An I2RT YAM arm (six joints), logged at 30 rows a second.
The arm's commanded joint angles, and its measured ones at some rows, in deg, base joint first. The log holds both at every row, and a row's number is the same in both.
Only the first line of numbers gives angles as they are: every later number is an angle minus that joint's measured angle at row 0.
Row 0, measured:
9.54, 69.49, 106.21, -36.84, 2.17, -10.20
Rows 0 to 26, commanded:
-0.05, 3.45, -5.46, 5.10, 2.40, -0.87
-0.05, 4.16, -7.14, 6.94, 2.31, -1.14
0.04, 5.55, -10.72, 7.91, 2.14, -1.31
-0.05, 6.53, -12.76, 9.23, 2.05, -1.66
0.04, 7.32, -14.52, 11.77, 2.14, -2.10
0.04, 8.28, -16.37, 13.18, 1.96, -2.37
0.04, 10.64, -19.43, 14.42, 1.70, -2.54
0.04, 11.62, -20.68, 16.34, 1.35, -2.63
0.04, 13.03, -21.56, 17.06, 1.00, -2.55
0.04, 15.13, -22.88, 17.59, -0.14, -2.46
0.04, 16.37, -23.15, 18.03, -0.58, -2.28
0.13, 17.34, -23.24, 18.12, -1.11, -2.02
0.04, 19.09, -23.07, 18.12, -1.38, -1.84
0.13, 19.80, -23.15, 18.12, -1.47, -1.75
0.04, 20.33, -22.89, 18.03, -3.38, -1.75
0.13, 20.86, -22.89, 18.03, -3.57, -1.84
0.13, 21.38, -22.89, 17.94, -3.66, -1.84
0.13, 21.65, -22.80, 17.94, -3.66, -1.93
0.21, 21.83, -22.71, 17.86, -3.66, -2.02
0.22, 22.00, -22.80, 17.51, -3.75, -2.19
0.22, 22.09, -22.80, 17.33, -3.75, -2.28
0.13, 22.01, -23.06, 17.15, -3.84, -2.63
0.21, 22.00, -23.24, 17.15, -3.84, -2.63
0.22, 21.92, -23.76, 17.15, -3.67, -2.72
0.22, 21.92, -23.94, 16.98, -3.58, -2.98
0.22, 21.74, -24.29, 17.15, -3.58, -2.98
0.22, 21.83, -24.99, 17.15, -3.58, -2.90
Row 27, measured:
0.00, 23.98, -24.78, 14.23, -2.88, -2.05
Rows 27 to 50, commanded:
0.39, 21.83, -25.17, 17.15, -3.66, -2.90
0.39, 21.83, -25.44, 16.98, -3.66, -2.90
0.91, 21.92, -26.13, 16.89, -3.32, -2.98
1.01, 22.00, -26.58, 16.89, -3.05, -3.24
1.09, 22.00, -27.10, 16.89, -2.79, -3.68
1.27, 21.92, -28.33, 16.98, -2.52, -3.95
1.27, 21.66, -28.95, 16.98, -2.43, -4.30
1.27, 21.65, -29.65, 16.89, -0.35, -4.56
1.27, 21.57, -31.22, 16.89, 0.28, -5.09
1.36, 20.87, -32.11, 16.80, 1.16, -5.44
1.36, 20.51, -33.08, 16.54, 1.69, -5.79
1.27, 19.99, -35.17, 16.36, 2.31, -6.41
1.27, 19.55, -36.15, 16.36, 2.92, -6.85
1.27, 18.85, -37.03, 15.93, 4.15, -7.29
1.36, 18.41, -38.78, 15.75, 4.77, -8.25
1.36, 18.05, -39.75, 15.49, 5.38, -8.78
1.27, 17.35, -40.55, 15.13, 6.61, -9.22
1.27, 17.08, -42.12, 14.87, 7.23, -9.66
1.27, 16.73, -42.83, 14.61, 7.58, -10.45
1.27, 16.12, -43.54, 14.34, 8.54, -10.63
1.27, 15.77, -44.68, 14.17, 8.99, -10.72
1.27, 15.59, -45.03, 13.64, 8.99, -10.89
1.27, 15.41, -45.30, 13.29, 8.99, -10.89
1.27, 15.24, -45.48, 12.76, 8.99, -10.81
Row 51, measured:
1.03, 18.63, -44.52, 13.60, 6.30, -9.18
